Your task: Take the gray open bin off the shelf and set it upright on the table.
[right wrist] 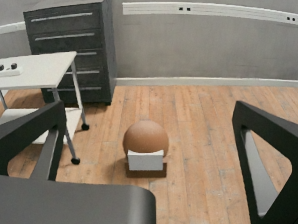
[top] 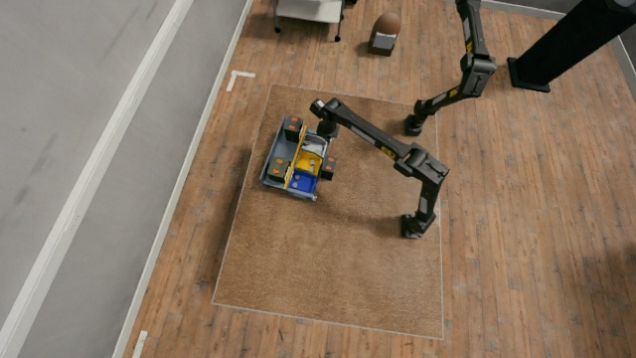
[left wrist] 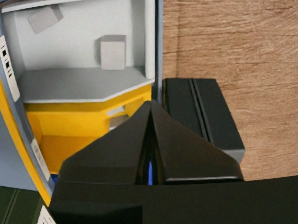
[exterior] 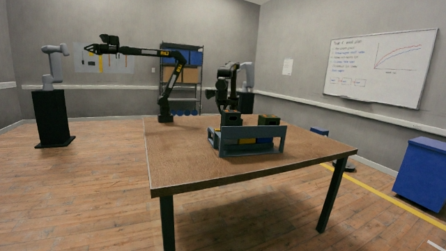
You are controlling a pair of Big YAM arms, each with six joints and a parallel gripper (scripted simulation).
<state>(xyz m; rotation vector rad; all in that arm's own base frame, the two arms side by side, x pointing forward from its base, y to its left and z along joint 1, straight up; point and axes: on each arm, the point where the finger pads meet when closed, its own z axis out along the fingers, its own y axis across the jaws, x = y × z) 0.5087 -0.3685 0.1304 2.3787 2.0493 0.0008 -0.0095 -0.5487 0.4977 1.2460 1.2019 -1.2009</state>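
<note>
My left gripper is now 130 mm above the gray open bin, 80 mm short of it and 10 mm to the left of it. From my left hand the other things lie so: blue-gray shelf: 120 mm ahead, 110 mm below, 100 mm to the left; then yellow bin: 130 mm below, 100 mm to the left, 100 mm ahead; then blue bin: 210 mm to the left, 130 mm below, 110 mm ahead.
</note>
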